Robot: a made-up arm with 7 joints. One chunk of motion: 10 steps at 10 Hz.
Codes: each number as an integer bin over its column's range. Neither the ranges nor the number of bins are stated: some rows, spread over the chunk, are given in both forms.
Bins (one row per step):
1: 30 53 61 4 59 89
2: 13 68 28 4 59 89
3: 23 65 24 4 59 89
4: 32 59 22 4 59 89
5: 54 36 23 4 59 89
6: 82 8 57 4 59 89
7: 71 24 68 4 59 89
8: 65 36 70 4 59 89
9: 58 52 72 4 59 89
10: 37 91 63 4 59 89
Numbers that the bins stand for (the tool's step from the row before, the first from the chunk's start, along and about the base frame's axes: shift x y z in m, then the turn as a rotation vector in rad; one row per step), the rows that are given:
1: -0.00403 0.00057 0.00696 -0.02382 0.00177 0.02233
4: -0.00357 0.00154 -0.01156 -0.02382 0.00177 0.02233
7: 0.00549 -0.00412 0.01028 -0.02382 0.00177 0.02233
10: -0.00240 0.00671 0.00791 -0.02382 0.00177 0.02233
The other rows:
2: -0.00798 0.00299 -0.00871 -0.02382 0.00177 0.02233
3: -0.00566 0.00251 -0.01061 -0.02382 0.00177 0.02233
5: 0.00155 -0.00218 -0.01108 -0.02382 0.00177 0.02233
6: 0.00805 -0.00671 0.00506 -0.02382 0.00177 0.02233
8: 0.00410 -0.00218 0.01123 -0.02382 0.00177 0.02233
9: 0.00247 0.00040 0.01218 -0.02382 0.00177 0.02233

